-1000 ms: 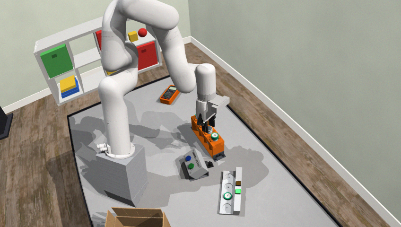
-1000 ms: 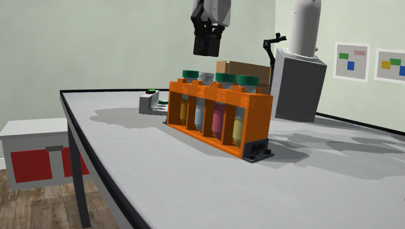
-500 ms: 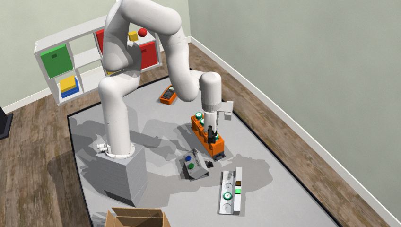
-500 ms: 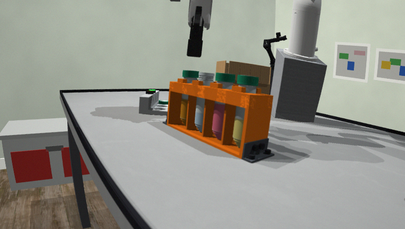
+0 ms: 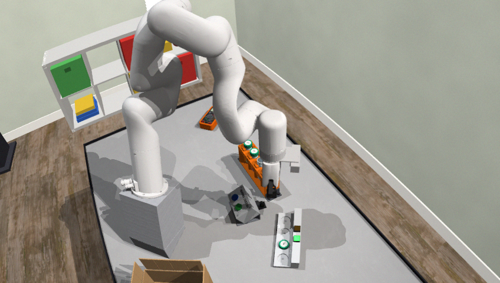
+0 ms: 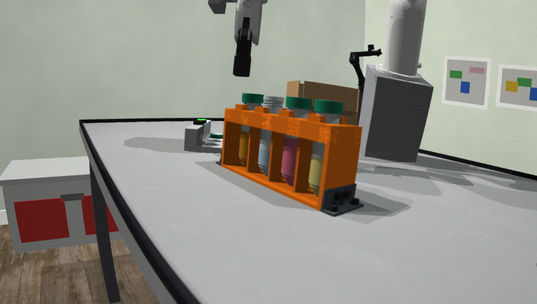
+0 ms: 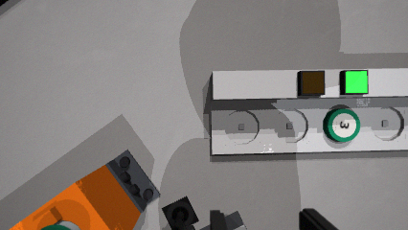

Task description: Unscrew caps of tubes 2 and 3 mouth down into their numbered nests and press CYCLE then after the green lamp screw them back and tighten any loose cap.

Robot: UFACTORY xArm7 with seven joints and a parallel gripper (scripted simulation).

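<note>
Right now my hand is 16 cm above the cap 3, 13 cm to the left of it and 2 cm past it. The rest, counted from my hand: cap 4: 13 cm to the left, 6 cm below, 5 cm ahead; key housing: 12 cm below, 8 cm to the left, 8 cm behind; green ready key: 11 cm below, 10 cm behind, 5 cm to the left.
</note>
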